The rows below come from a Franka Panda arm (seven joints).
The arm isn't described. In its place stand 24 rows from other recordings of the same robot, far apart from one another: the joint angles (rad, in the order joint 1, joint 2, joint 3, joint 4, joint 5, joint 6, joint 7), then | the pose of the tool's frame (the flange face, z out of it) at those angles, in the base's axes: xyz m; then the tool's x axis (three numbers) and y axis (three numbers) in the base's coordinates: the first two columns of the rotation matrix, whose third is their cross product.
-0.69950, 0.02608, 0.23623, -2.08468, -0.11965, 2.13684, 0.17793 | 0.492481, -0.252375, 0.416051, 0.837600, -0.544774, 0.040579, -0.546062, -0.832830, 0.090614
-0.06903, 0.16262, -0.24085, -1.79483, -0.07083, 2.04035, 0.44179 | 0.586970, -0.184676, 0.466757, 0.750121, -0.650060, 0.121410, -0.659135, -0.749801, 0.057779
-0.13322, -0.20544, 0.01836, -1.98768, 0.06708, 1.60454, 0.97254 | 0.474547, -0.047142, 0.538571, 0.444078, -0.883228, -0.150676, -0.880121, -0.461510, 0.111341
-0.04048, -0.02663, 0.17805, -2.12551, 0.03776, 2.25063, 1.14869 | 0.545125, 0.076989, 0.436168, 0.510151, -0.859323, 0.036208, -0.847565, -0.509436, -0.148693
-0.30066, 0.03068, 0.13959, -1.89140, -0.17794, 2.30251, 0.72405 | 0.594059, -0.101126, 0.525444, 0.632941, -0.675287, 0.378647, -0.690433, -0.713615, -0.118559
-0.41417, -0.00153, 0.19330, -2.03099, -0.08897, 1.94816, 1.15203 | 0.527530, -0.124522, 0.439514, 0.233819, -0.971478, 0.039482, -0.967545, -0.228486, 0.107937
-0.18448, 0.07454, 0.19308, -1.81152, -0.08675, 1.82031, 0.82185 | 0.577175, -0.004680, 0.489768, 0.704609, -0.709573, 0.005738, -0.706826, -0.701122, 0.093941
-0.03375, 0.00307, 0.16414, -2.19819, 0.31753, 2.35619, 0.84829 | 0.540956, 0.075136, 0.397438, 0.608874, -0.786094, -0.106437, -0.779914, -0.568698, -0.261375
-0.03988, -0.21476, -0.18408, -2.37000, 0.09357, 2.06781, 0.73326 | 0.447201, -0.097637, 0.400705, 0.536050, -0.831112, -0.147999, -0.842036, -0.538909, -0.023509
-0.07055, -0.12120, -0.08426, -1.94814, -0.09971, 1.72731, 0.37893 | 0.505387, -0.089785, 0.524076, 0.868275, -0.492260, -0.061476, -0.483500, -0.867461, 0.117213
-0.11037, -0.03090, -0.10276, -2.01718, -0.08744, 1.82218, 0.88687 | 0.513307, -0.118752, 0.452122, 0.475361, -0.878673, -0.044350, -0.862090, -0.475265, 0.175853
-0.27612, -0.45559, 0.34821, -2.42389, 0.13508, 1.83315, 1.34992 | 0.395693, 0.044314, 0.450790, 0.200690, -0.979630, -0.007031, -0.967470, -0.199317, 0.155802
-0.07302, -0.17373, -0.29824, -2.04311, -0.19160, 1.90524, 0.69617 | 0.469124, -0.205130, 0.517099, 0.538100, -0.836431, 0.104073, -0.842743, -0.531662, 0.084373
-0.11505, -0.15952, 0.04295, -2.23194, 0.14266, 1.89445, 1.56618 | 0.475209, -0.023479, 0.425406, -0.135597, -0.983625, -0.118725, -0.977299, 0.113101, 0.179148
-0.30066, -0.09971, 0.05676, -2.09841, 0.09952, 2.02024, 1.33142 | 0.510686, -0.120509, 0.466422, -0.045364, -0.995945, -0.077690, -0.998053, 0.048518, -0.039205
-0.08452, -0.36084, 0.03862, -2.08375, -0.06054, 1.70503, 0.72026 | 0.443208, -0.023900, 0.572699, 0.725124, -0.687752, 0.034528, -0.688286, -0.722306, 0.067359
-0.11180, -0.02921, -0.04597, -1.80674, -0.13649, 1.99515, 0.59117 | 0.566643, -0.098899, 0.568249, 0.735889, -0.629391, 0.249668, -0.648223, -0.761400, -0.008804
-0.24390, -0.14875, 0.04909, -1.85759, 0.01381, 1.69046, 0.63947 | 0.503374, -0.096442, 0.577915, 0.669784, -0.742320, -0.018711, -0.742362, -0.669972, 0.005933
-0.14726, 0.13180, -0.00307, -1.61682, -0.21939, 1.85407, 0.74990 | 0.605489, -0.108808, 0.553399, 0.651641, -0.726394, 0.218440, -0.754635, -0.649970, 0.089805
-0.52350, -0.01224, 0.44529, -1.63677, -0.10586, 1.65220, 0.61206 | 0.555372, -0.052636, 0.607161, 0.774907, -0.626349, 0.084887, -0.631817, -0.771411, 0.075717
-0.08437, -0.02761, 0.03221, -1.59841, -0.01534, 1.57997, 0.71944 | 0.545912, -0.029876, 0.627473, 0.716766, -0.697092, 0.017580, -0.697264, -0.716788, 0.006174
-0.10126, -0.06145, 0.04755, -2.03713, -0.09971, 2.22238, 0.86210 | 0.558974, -0.032787, 0.495882, 0.620723, -0.749949, 0.228647, -0.746093, -0.654630, -0.121677
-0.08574, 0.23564, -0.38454, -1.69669, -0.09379, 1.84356, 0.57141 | 0.555759, -0.271770, 0.458776, 0.536978, -0.843010, 0.031465, -0.831579, -0.522687, 0.187814
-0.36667, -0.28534, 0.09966, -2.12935, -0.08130, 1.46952, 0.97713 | 0.408571, -0.118290, 0.503489, 0.295634, -0.948105, -0.117032, -0.875879, -0.317920, 0.362992
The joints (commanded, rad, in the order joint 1, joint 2, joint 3, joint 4, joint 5, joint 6, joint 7), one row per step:
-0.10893 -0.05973 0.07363 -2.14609 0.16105 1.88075 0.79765
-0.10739 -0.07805 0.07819 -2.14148 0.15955 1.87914 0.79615
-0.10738 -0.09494 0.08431 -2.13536 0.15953 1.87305 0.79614
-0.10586 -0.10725 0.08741 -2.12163 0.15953 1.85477 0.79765
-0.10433 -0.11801 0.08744 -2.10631 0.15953 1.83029 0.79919
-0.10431 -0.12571 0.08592 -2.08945 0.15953 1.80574 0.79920
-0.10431 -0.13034 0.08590 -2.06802 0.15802 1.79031 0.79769
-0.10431 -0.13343 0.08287 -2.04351 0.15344 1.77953 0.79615
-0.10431 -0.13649 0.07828 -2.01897 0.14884 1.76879 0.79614
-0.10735 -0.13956 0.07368 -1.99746 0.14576 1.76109 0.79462
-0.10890 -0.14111 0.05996 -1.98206 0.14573 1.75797 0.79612
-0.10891 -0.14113 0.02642 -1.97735 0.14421 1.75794 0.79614
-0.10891 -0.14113 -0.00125 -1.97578 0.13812 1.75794 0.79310
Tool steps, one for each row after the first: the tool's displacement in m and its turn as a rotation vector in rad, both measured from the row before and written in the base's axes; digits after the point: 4 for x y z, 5 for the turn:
-0.0007 0.0032 0.0111 -0.00330 -0.02138 0.00851
-0.0010 0.0034 0.0107 -0.00191 -0.01685 0.00698
-0.0006 0.0028 0.0111 -0.00048 -0.00767 0.00570
-0.0011 0.0014 0.0106 0.00042 -0.00162 0.00350
-0.0006 -0.0002 0.0098 0.00105 -0.00029 0.00201
0.0015 0.0003 0.0110 -0.00087 -0.01098 0.00435
0.0025 -0.0017 0.0121 -0.00372 -0.01708 0.00181
0.0022 -0.0025 0.0121 -0.00388 -0.01690 -0.00138
0.0018 -0.0040 0.0110 -0.00258 -0.01711 -0.00396
0.0014 -0.0080 0.0079 0.00120 -0.01384 -0.01606
-0.0001 -0.0179 0.0024 0.00292 -0.00510 -0.03280
-0.0009 -0.0152 0.0007 -0.00195 -0.00185 -0.02280

